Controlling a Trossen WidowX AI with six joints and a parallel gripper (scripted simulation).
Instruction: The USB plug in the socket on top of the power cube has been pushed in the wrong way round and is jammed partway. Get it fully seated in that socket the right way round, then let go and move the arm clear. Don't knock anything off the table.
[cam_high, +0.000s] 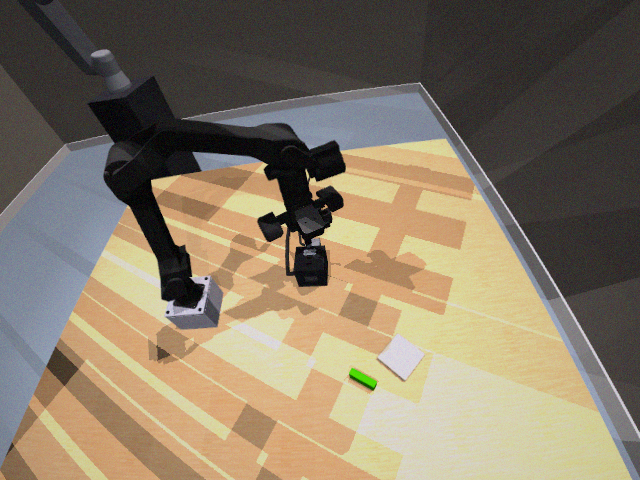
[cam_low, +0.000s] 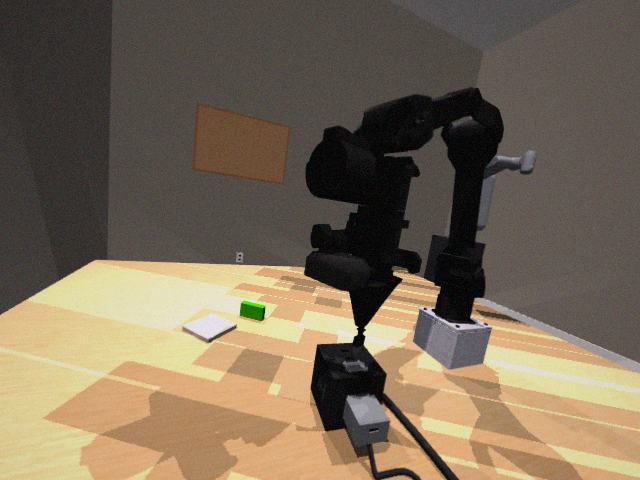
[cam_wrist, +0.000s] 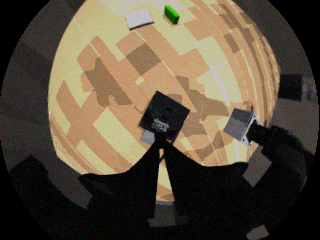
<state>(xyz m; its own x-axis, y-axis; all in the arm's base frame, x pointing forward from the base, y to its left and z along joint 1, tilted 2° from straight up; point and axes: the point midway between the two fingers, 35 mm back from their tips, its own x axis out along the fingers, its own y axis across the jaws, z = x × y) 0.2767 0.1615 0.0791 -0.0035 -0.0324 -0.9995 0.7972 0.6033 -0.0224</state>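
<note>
My gripper tip is now 20 mm above the dark USB plug. From my gripper tip the other things lie so: white tile (230 mm ahead, 220 mm to the right, 130 mm below); then green block (280 mm to the right, 150 mm ahead, 120 mm below); then grey socket (70 mm below).
</note>
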